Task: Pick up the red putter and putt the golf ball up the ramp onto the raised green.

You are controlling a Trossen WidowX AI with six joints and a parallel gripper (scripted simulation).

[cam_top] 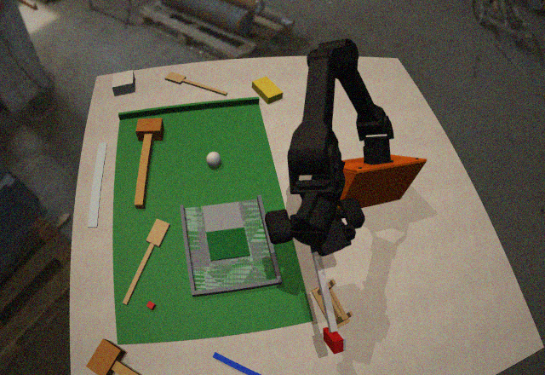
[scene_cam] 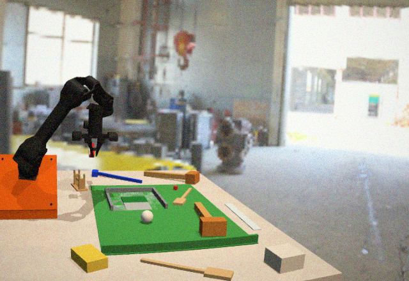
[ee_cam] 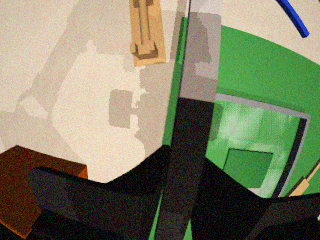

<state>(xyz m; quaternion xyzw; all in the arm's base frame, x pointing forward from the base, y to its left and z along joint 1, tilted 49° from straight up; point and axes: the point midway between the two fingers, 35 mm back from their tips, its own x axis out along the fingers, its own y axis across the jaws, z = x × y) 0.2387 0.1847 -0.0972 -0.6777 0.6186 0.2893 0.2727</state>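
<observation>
The red putter is 110 mm to the left of my gripper tip, 10 mm behind it and 10 mm above it. From my gripper tip the other things lie so: blue stick (290 mm to the left, 150 mm below, 110 mm ahead); green mat (240 mm ahead, 210 mm to the right, 170 mm below); wooden stand (130 mm below, 120 mm to the left, 60 mm behind).
</observation>
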